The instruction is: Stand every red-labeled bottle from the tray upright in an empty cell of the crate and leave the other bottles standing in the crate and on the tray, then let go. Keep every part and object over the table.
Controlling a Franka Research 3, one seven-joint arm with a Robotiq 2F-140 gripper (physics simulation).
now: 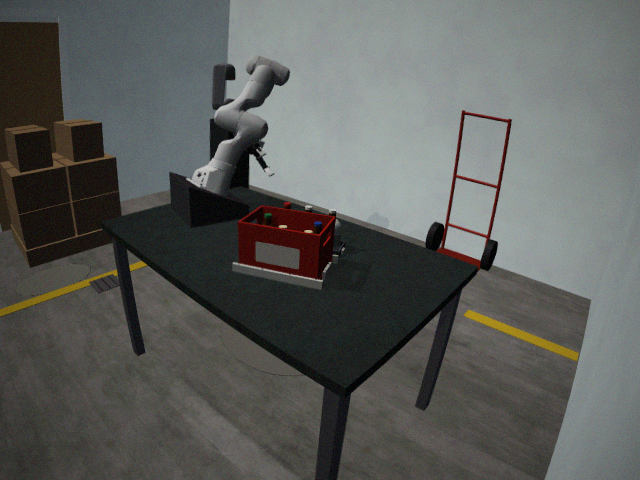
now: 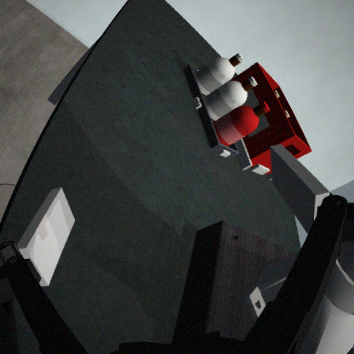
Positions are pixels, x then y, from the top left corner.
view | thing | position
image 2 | my gripper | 166,185
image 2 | red-labeled bottle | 243,119
